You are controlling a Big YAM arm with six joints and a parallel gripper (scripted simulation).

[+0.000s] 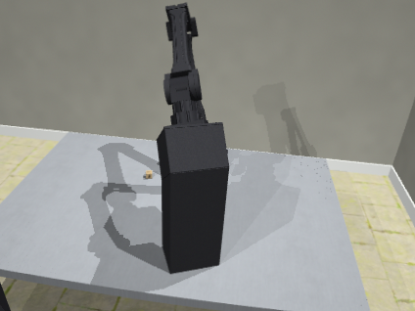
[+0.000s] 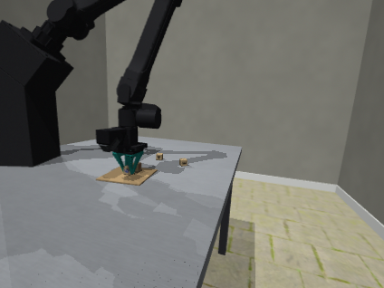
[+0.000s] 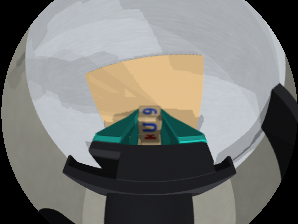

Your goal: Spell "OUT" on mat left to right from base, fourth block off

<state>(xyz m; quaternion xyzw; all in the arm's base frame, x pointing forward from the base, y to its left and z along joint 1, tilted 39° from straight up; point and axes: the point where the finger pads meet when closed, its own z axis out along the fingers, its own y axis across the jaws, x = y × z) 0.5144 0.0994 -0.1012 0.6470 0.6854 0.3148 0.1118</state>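
The tan mat lies 10 mm below my hand.
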